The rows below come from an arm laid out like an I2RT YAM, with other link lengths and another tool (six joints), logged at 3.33 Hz.
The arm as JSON. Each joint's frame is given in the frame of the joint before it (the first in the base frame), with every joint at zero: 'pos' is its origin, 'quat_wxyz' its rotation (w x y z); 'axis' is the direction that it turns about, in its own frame. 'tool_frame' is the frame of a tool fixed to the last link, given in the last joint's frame.
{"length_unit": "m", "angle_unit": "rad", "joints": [
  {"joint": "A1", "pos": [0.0, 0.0, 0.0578], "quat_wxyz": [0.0, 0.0, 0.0, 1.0], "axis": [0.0, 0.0, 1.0]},
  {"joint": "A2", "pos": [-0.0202, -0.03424, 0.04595], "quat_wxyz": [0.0, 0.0, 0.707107, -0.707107], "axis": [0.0, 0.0, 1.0]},
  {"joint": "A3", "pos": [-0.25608, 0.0, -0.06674], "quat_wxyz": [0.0, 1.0, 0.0, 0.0], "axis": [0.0, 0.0, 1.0]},
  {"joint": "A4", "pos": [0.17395, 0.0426, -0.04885], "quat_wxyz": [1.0, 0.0, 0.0, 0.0], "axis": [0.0, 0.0, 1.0]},
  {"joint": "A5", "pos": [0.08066, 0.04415, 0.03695], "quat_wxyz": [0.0, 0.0, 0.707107, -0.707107], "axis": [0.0, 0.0, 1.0]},
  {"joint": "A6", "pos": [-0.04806, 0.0, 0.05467], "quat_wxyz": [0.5, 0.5, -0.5, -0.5], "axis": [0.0, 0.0, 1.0]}
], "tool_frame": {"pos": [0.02, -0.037, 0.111], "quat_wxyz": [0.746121, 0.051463, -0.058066, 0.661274]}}
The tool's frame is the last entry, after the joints.
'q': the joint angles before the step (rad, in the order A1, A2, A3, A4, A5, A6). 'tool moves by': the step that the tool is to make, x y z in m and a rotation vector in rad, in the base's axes. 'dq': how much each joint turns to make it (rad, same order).
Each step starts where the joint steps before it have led.
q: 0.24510, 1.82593, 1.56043, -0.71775, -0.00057, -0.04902
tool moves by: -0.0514, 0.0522, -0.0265, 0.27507, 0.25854, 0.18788
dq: 0.00935, 0.00580, -0.02072, -0.15818, -0.37507, -0.00018
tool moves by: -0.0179, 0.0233, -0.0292, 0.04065, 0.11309, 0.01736
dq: 0.05769, 0.03759, -0.07227, 0.03930, -0.05146, 0.06836
